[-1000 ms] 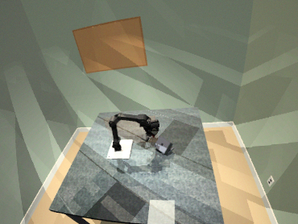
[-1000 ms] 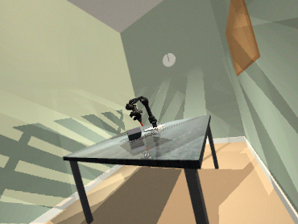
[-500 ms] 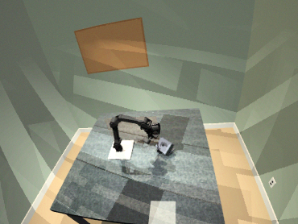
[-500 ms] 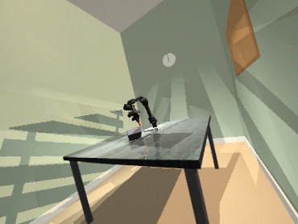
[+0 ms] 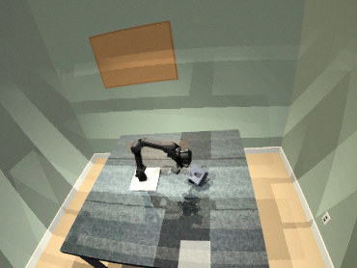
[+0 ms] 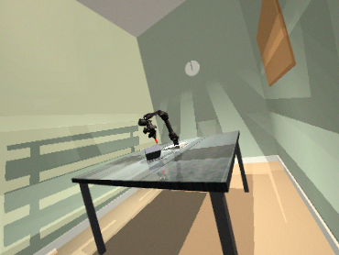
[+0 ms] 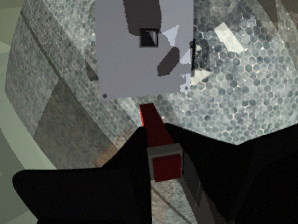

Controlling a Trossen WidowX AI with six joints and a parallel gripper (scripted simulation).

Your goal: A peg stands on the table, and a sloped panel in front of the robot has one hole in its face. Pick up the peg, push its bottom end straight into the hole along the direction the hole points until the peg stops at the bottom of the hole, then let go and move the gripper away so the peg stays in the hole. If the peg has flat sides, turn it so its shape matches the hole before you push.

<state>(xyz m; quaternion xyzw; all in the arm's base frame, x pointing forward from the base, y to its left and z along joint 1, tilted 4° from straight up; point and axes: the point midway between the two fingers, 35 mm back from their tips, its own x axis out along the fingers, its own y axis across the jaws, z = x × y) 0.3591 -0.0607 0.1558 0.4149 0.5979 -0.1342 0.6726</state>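
The panel lies 10 cm below my gripper tip, 7 cm ahead of it and 2 cm to the right of it. From my gripper tip the other things lie so: red peg: 1 cm to the right, 1 cm above.
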